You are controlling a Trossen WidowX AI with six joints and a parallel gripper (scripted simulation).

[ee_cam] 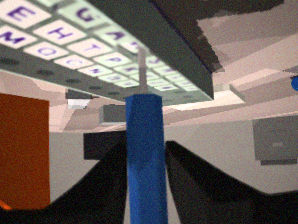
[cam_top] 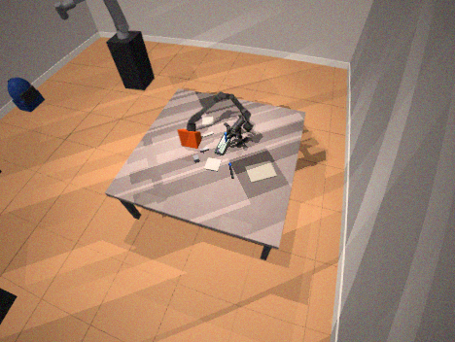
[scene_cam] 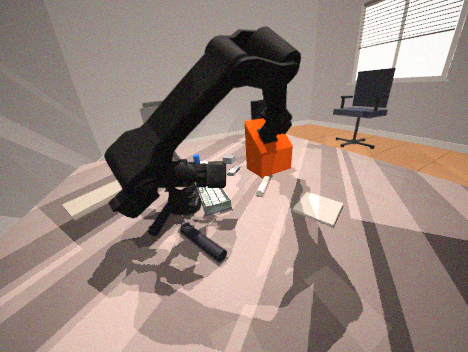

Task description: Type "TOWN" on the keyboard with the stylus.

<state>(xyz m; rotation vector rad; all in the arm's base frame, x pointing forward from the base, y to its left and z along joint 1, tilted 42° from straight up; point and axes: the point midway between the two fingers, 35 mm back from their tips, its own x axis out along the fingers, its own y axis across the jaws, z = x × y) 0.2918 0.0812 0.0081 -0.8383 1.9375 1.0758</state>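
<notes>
The pale green keyboard guard lies 20 mm behind my gripper tip, 10 mm to the right of it and 50 mm below it. The rest, counted from my gripper tip: blue stylus 10 mm below; then white cylinder 180 mm behind, 70 mm to the left, 60 mm below; then blue-tipped pen 100 mm ahead, 220 mm to the right, 60 mm below.
</notes>
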